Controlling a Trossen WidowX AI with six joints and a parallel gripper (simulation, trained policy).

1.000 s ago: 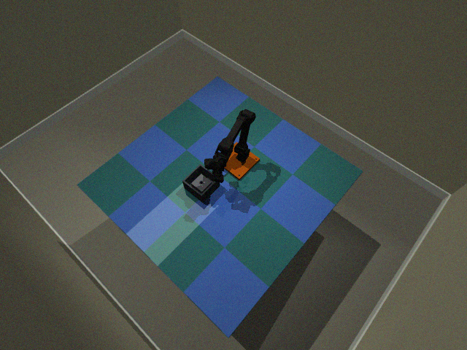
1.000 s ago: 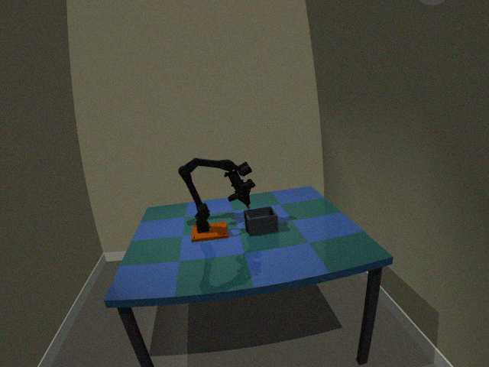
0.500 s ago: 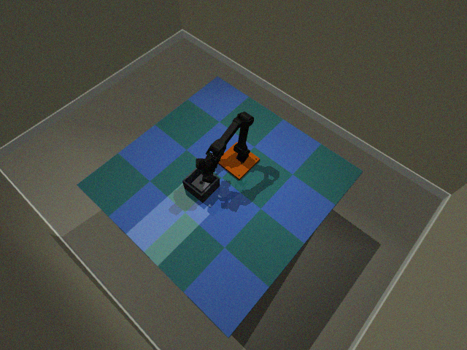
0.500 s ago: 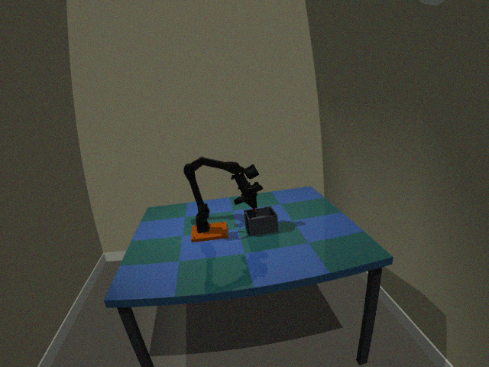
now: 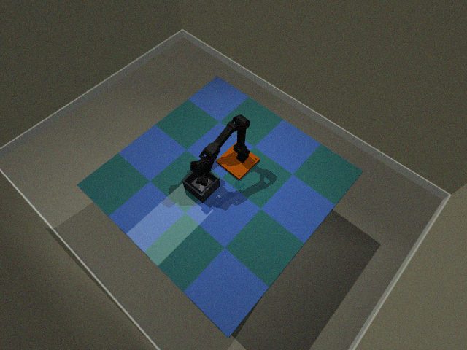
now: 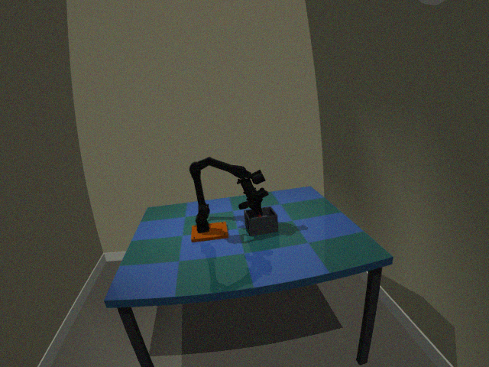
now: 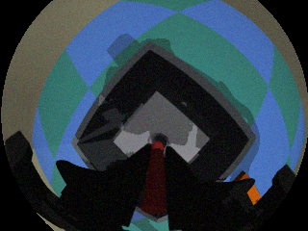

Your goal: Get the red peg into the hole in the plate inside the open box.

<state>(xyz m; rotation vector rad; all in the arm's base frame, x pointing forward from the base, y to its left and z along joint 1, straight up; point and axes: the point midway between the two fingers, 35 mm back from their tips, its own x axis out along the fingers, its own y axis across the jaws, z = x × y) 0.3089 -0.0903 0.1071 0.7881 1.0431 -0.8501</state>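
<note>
Now: the red peg 1 cm to the left of my gripper tip, 1 cm behind it and 1 cm above it. From my gripper tip the other things lie so: dark box (7 cm below); grey plate (5 cm below).
</note>
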